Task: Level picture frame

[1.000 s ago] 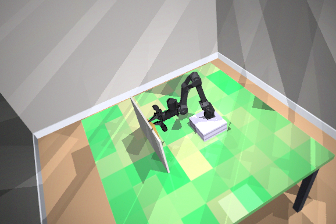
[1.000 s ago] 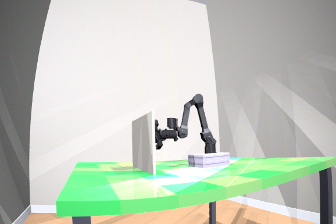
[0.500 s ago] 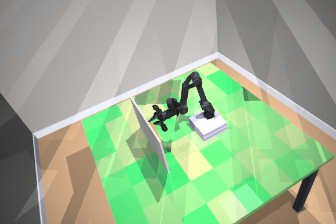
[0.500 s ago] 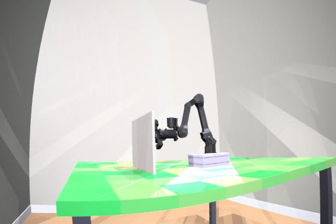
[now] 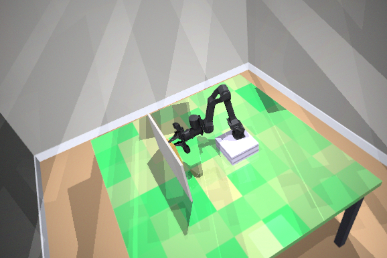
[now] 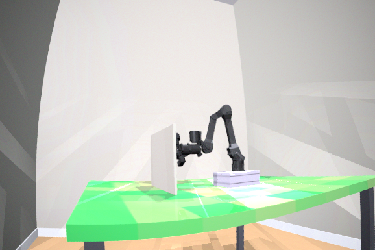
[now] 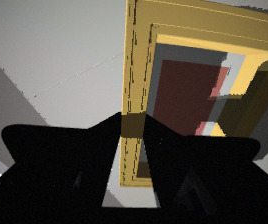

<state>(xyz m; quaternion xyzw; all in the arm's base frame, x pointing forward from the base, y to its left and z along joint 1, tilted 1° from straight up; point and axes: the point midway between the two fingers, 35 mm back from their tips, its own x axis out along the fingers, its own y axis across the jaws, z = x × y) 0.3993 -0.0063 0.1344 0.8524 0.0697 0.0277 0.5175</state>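
The picture frame lies 50 mm below my gripper tip and 30 mm to the left of it. From my gripper tip the other things lie so: wall panel (60 mm below, 20 mm to the left, 10 mm ahead).
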